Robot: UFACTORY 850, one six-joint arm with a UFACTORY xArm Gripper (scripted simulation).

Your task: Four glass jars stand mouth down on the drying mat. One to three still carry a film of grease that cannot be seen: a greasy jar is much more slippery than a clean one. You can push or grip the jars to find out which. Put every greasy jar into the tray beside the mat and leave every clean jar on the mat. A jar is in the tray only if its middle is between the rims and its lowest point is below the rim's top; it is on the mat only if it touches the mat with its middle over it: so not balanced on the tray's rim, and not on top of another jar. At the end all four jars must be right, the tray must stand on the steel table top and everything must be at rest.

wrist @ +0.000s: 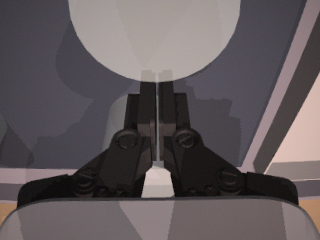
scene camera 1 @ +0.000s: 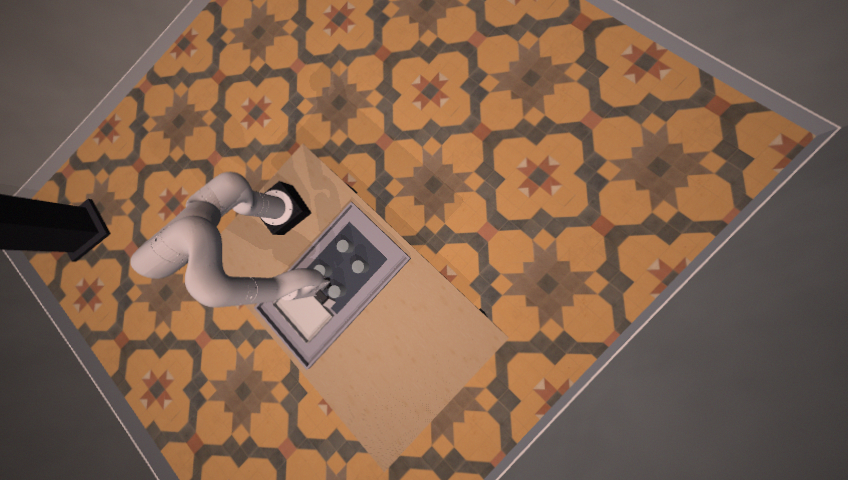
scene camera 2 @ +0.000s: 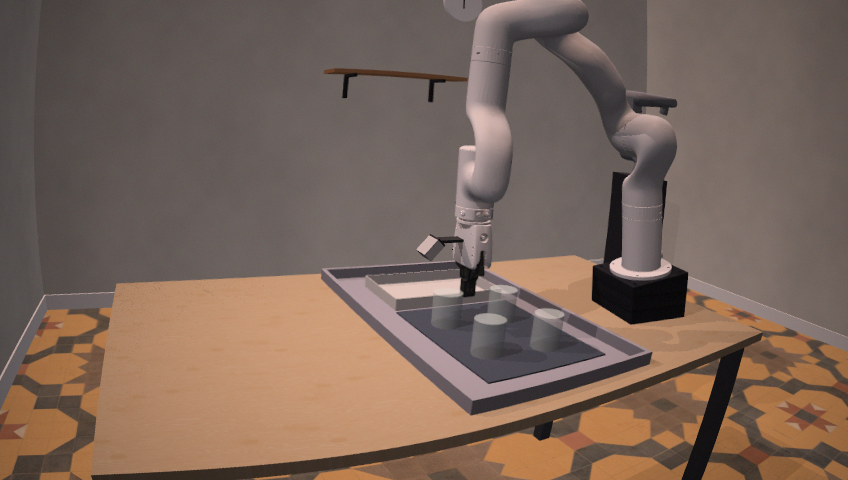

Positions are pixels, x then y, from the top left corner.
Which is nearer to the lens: the jar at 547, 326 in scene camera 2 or the pale tray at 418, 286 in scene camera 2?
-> The jar.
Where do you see a grey steel panel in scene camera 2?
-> At 466, 378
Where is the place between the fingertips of my gripper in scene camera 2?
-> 467, 295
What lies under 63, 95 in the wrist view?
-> A dark drying mat.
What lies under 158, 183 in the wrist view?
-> A jar.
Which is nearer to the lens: the jar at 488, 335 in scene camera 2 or the pale tray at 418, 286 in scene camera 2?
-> The jar.
